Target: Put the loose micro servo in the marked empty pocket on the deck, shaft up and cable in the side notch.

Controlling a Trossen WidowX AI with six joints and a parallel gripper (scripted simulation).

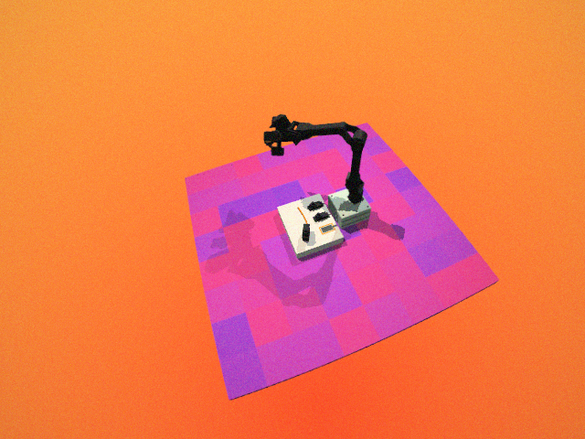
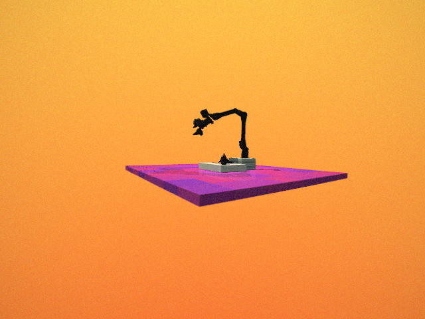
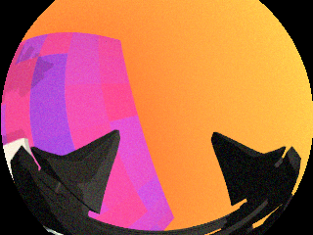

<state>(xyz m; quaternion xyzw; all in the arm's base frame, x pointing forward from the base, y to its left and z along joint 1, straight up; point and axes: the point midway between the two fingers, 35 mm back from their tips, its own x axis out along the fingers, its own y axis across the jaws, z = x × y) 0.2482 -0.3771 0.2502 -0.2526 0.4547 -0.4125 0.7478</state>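
The white robot deck is 37 cm to the left of my gripper tip, 30 cm below it and 5 cm ahead of it.
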